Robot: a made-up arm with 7 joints.
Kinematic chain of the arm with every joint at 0, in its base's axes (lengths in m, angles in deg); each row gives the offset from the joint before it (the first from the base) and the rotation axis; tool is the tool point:
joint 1: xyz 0 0 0 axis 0 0.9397 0.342
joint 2: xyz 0 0 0 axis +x
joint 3: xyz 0 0 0 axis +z
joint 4: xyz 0.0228 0 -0.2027 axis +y
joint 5: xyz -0.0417 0 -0.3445 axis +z
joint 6: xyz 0 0 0 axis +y
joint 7: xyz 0 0 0 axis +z
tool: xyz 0 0 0
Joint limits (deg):
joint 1: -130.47..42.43
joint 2: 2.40..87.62
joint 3: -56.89..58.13
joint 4: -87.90..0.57
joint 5: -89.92..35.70
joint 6: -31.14..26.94
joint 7: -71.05..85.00
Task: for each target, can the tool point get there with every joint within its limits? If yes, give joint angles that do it. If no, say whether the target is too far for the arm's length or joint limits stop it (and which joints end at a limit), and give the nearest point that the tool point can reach.
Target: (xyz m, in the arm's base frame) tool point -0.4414 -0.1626 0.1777
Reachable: no: joint limits stop it (at a limit: joint 1, joint 2, joint 4) | nearest point -0.0652 -0.3101 0.3150 | short by 0.427 m
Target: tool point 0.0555 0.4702 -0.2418
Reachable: yes | joints 15.70 44.83 47.90 -44.88 0.45 12.12 -20.15
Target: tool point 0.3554 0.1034 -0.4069
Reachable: yes | joints -38.46 15.11 14.75 -6.29 -1.71 -11.11 12.08
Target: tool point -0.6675 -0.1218 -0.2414
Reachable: no: too far | nearest point -0.3680 -0.0295 -0.4039 | short by 0.353 m
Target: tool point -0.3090 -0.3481 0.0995
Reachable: no: joint limits stop it (at a limit: joint 1, joint 2, joint 4) | nearest point -0.0488 -0.3962 0.2007 | short by 0.283 m
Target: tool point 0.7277 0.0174 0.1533
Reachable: no: too far | nearest point 0.5390 0.0129 0.1136 | short by 0.193 m
